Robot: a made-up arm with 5 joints.
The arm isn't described. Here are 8 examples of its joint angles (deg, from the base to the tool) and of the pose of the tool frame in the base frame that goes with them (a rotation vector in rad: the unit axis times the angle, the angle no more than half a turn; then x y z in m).
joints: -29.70 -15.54 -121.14 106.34 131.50
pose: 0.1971 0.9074 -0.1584 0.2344 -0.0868 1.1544
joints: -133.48 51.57 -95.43 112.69 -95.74
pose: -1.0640 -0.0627 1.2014 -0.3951 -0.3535 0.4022
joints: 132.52 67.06 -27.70 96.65 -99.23
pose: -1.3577 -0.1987 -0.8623 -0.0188 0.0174 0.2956
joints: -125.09 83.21 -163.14 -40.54 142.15
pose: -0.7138 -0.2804 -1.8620 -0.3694 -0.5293 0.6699
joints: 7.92 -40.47 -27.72 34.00 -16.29
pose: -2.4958 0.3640 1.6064 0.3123 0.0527 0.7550
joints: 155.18 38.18 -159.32 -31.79 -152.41
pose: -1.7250 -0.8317 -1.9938 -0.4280 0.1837 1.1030
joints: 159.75 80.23 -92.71 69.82 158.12
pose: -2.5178 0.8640 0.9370 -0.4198 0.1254 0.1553
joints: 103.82 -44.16 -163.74 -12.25 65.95
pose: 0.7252 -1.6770 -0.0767 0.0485 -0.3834 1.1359
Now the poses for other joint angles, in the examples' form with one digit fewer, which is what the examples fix.
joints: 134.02 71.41 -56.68 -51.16 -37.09
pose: 1.057 1.819 -0.367 -0.244 0.267 0.237
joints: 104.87 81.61 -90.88 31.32 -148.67
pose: -0.589 1.488 0.399 -0.162 0.454 0.145
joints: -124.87 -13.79 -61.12 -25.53 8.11
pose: -1.066 2.344 -0.943 -0.288 -0.338 0.891
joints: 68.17 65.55 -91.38 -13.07 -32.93
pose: 2.098 1.026 -1.059 0.197 0.539 0.344
